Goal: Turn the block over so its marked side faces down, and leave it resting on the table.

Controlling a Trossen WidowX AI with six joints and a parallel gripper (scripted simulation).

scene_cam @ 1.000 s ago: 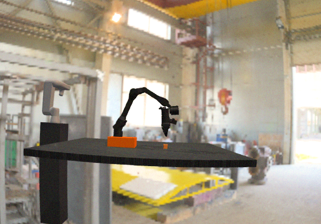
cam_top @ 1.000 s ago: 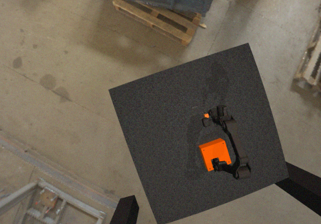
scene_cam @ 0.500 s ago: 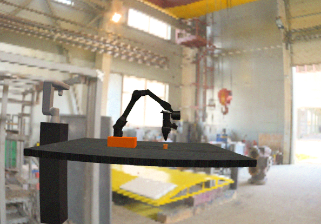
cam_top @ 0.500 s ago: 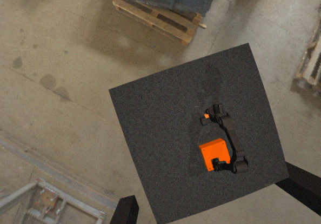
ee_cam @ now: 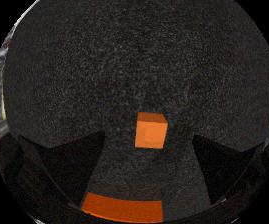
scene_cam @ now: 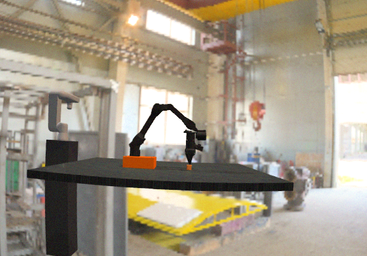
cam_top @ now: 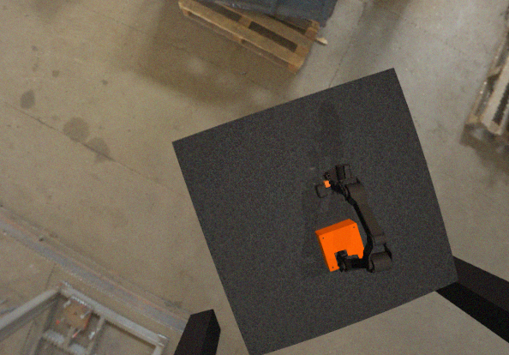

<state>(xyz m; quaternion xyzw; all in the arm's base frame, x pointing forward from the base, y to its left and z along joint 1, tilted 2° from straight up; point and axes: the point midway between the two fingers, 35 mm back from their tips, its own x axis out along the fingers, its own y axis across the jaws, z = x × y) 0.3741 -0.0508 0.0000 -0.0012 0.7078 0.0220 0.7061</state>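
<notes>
My gripper tip is now 10 mm past the small orange block and 20 mm above it.
</notes>
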